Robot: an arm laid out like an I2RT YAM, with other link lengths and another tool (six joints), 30 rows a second.
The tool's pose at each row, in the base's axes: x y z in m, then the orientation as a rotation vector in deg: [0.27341, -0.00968, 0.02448, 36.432, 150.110, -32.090]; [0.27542, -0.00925, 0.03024, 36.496, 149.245, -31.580]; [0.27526, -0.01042, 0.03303, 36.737, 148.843, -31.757]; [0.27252, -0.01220, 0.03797, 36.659, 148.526, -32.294]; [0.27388, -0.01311, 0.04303, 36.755, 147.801, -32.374]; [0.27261, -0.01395, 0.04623, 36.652, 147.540, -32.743]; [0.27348, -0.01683, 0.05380, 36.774, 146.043, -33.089]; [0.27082, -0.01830, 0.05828, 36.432, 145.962, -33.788]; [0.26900, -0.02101, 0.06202, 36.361, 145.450, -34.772]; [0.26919, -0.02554, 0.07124, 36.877, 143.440, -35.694]
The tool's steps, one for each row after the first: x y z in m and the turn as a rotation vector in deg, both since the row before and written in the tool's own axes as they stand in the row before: [-0.00410, -0.00029, -0.00453, -0.390, -0.775, 0.413]; [-0.00157, -0.00181, -0.00186, 0.152, -0.289, 0.251]; [-0.00071, -0.00421, -0.00410, 0.350, -0.316, -0.042]; [-0.00381, -0.00147, -0.00340, 0.043, -0.632, 0.286]; [-0.00082, -0.00223, -0.00263, 0.230, -0.273, -0.047]; [-0.00537, -0.00403, -0.00461, 0.212, -1.327, 0.513]; [-0.00067, -0.00384, -0.00376, 0.423, -0.188, -0.327]; [-0.00136, -0.00421, -0.00225, 0.671, -0.482, -0.070]; [-0.00639, -0.00629, -0.00502, 0.720, -1.635, 0.827]
